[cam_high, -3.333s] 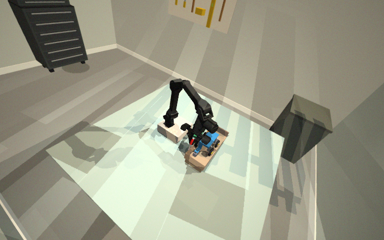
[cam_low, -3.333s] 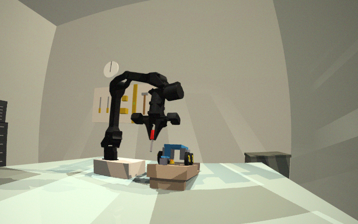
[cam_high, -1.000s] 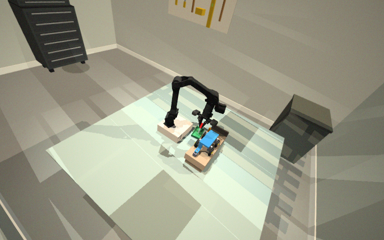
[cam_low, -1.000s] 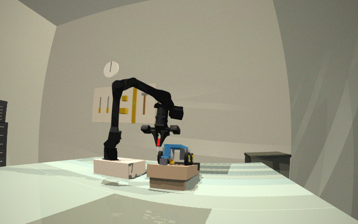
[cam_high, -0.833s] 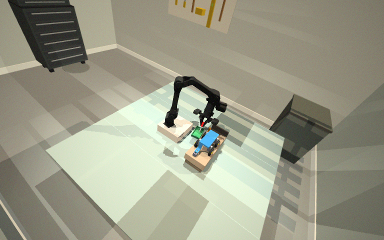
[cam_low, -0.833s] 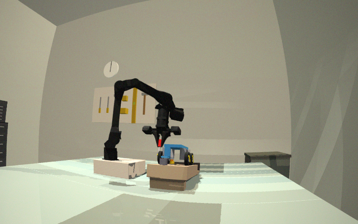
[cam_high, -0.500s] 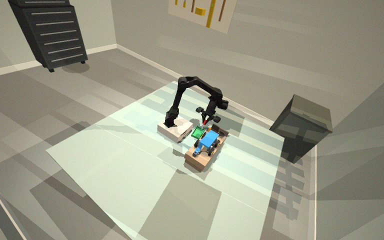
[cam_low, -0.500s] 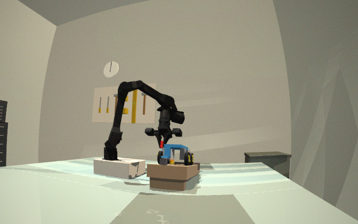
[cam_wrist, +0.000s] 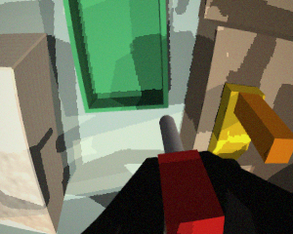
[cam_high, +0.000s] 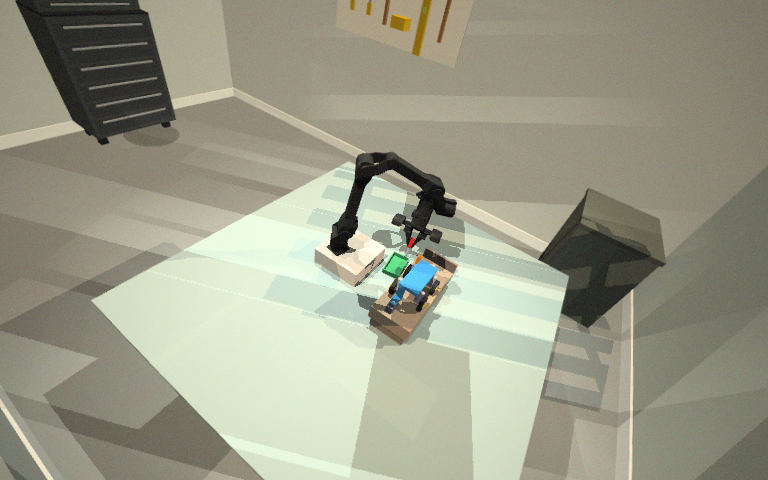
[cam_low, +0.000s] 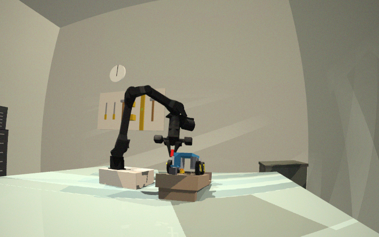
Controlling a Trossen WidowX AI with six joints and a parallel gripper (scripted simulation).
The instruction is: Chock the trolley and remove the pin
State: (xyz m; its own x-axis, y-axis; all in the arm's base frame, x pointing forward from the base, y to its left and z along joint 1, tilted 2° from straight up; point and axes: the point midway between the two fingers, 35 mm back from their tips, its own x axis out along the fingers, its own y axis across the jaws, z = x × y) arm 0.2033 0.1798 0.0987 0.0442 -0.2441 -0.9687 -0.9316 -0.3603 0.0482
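Right now my gripper tip is right at the red-headed stop pin. Also, from my gripper tip: blue trolley 120 mm ahead, 110 mm to the right, 20 mm below; yellow chock 60 mm ahead, 50 mm below, 20 mm to the right; green tray 140 mm below, 30 mm behind.
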